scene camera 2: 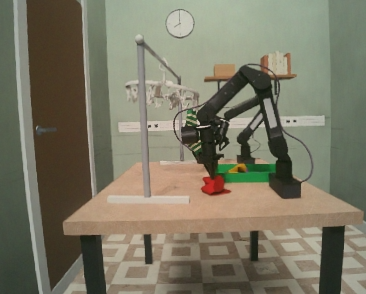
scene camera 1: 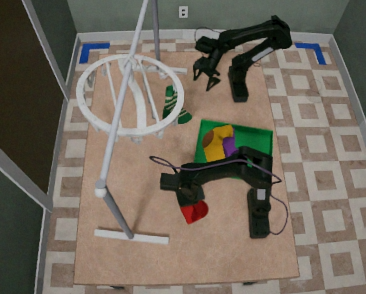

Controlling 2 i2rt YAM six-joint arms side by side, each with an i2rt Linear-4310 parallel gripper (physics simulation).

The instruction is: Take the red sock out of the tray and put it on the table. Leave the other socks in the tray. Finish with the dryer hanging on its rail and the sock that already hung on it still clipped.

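The red sock (scene camera 1: 195, 212) (scene camera 2: 214, 185) is bunched on the table, outside the green tray (scene camera 1: 260, 145) (scene camera 2: 245, 177). My left gripper (scene camera 1: 192, 202) (scene camera 2: 213, 175) is shut on its upper part; the wrist hides the fingertips in scene camera 1. A yellow sock (scene camera 1: 215, 149) (scene camera 2: 239, 168) with a brown patch and a purple sock (scene camera 1: 229, 146) lie in the tray. My right gripper (scene camera 1: 202, 84) is open and raised; the left arm partly hides it in scene camera 2. The white round dryer (scene camera 1: 180, 93) (scene camera 2: 156, 85) hangs on its rail (scene camera 1: 117, 115) (scene camera 2: 162, 61). A green striped sock (scene camera 1: 171, 102) (scene camera 2: 191, 118) hangs from it.
The rail's near post (scene camera 1: 118, 212) (scene camera 2: 144, 120) stands on a white foot (scene camera 1: 152, 239) (scene camera 2: 150, 199) at the table's near left. The left forearm passes over the tray's near side in scene camera 1. A brown door (scene camera 2: 57, 125) is at the left.
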